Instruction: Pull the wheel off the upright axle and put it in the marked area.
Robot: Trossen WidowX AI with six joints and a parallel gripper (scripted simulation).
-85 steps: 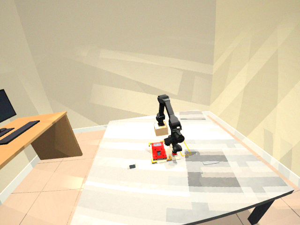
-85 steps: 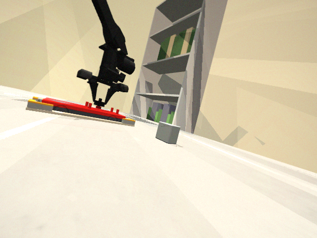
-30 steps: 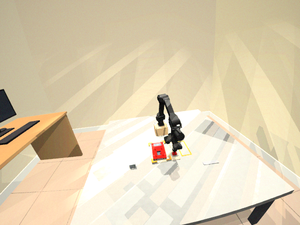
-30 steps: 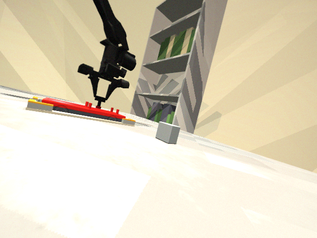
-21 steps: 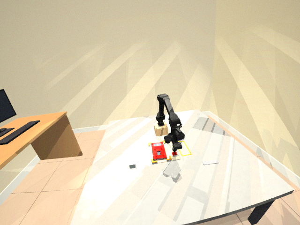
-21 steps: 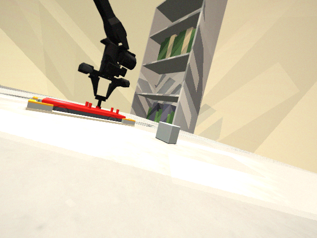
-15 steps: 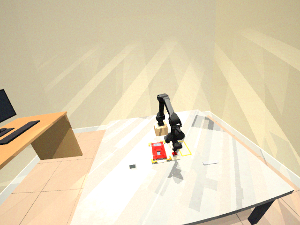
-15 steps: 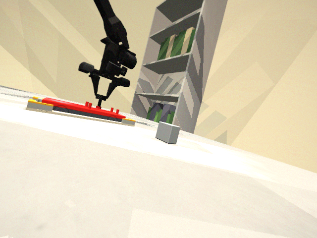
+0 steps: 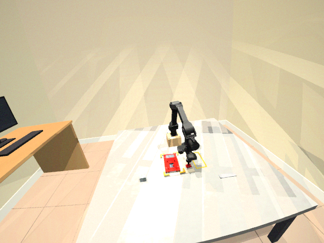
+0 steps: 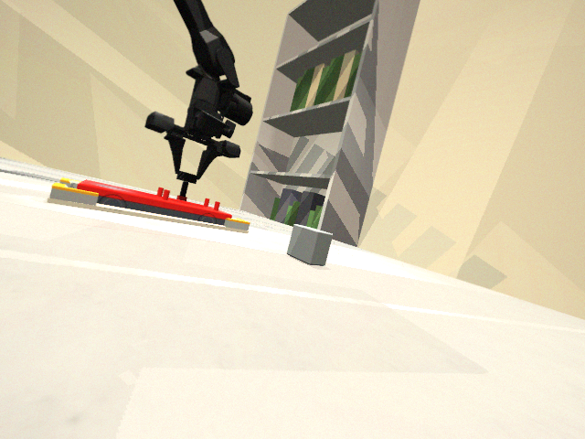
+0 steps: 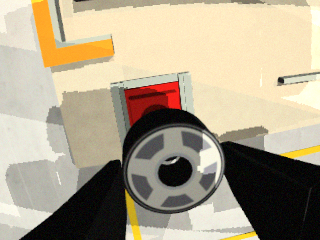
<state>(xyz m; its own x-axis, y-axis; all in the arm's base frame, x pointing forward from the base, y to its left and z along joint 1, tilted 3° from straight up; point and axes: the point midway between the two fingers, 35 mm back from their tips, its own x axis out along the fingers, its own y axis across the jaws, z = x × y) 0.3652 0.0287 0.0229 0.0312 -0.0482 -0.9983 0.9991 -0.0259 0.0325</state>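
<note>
The thin dark axle is 40 mm below my gripper tip. Also, from my gripper tip: wheel (right at my gripper tip).
</note>
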